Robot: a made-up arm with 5 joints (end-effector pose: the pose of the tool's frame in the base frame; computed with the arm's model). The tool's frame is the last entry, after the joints. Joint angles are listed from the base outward.
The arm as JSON. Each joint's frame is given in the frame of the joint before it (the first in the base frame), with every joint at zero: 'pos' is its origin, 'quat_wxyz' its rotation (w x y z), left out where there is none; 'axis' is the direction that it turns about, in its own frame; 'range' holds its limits. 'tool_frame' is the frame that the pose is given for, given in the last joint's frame.
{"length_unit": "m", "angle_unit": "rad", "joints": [
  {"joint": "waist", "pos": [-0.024, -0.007, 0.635], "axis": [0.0, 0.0, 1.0], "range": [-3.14, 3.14]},
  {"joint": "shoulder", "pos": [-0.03, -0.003, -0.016], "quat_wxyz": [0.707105, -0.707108, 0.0, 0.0], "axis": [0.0, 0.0, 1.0], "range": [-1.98, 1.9]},
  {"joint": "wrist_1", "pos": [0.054, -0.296, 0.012], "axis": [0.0, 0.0, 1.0], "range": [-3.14, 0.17]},
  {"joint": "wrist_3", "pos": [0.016, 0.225, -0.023], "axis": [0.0, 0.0, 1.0], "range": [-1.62, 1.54]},
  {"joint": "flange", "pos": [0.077, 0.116, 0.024], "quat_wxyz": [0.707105, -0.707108, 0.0, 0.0], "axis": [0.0, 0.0, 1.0], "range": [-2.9, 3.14]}
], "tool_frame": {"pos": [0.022, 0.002, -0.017], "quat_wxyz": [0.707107, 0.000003, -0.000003, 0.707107]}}
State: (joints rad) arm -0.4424 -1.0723 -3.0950 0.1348 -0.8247
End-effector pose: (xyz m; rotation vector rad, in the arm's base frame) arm -0.5561 0.2725 0.9005 1.0335 -0.6983 -2.5823
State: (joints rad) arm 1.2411 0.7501 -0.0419 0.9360 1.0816
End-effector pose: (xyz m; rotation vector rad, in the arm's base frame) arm -0.0232 -0.0368 0.5394 1.1626 -0.9905 0.6035
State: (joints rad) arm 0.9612 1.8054 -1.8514 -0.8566 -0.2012
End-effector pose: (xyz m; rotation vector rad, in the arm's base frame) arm 0.2009 0.3368 0.2900 -2.2284 0.4615 -0.4350
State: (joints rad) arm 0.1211 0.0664 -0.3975 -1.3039 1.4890
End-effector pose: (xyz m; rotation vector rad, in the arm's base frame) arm 0.2015 0.0083 0.7862 -0.1526 1.4989 0.0316
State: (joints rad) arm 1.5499 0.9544 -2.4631 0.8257 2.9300
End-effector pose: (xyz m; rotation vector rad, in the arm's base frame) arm -0.0194 0.5665 0.7060 -0.2751 2.8760 1.0199
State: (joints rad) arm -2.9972 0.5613 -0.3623 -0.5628 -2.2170
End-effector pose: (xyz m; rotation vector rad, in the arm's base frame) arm -0.2581 -0.0701 0.5478 1.0730 -2.5715 -0.1273
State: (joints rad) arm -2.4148 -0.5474 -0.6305 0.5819 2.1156
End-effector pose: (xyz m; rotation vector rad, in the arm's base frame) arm -0.1670 -0.1238 0.7824 2.6984 0.2462 -0.6696
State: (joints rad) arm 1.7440 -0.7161 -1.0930 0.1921 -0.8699
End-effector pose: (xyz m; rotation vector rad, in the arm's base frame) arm -0.0708 0.1126 1.0436 -1.3443 -0.7725 -0.5543
